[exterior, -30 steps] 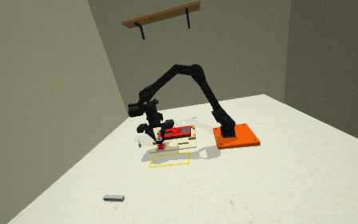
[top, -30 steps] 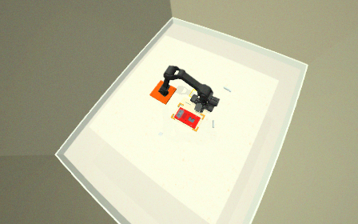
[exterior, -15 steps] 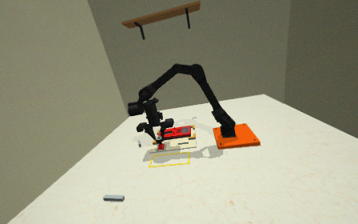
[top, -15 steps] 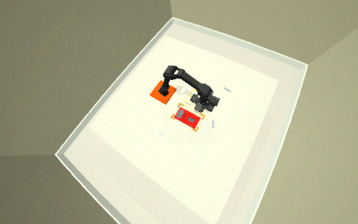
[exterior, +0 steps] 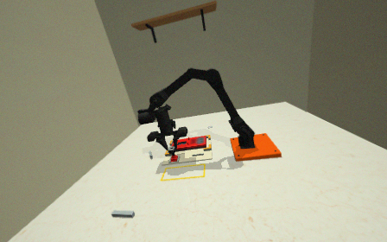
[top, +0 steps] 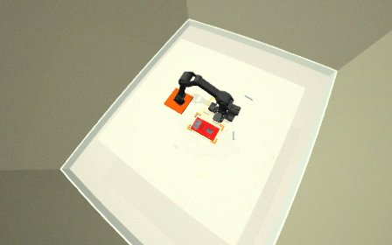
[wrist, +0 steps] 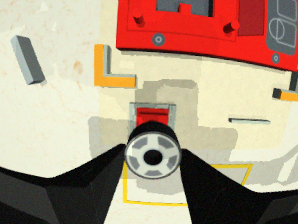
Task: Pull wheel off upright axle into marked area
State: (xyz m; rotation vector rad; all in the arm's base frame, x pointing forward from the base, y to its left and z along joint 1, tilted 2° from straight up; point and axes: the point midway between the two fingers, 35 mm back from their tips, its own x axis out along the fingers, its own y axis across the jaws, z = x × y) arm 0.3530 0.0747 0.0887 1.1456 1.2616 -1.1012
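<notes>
Now: the pale base board 10 cm to the right of my gripper tip, 5 cm below it and 4 cm behind it. Also, from my gripper tip: wheel: right at my gripper tip.
</notes>
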